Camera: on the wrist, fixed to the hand. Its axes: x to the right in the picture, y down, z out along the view.
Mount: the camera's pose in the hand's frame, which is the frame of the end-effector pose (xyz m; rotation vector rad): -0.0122 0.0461 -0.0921 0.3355 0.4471 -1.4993
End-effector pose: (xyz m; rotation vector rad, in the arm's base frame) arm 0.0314 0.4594 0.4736 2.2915 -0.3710 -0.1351
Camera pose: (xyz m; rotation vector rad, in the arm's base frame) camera 0.0291 0.4982 0.5697 2.3162 1.6743 -0.2917
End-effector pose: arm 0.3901 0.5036 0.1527 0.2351 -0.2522 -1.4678
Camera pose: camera 0.4612 0.5201 0.0790 1.1893 0.1142 -2.7602
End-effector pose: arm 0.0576 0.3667 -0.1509 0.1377 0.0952 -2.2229
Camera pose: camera 0.1076 0.3590 -0.2415 -0.6827 -0.0466 2.4143
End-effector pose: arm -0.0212 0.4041 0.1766 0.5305 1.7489 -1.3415
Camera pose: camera -0.0135 0.5070 0.1665 0.4137 -1.7365 1.9753
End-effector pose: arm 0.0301 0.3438 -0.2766 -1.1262 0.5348 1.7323
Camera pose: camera 0.0314 0.2479 -0.3161 -1.1404 0.0971 0.0955
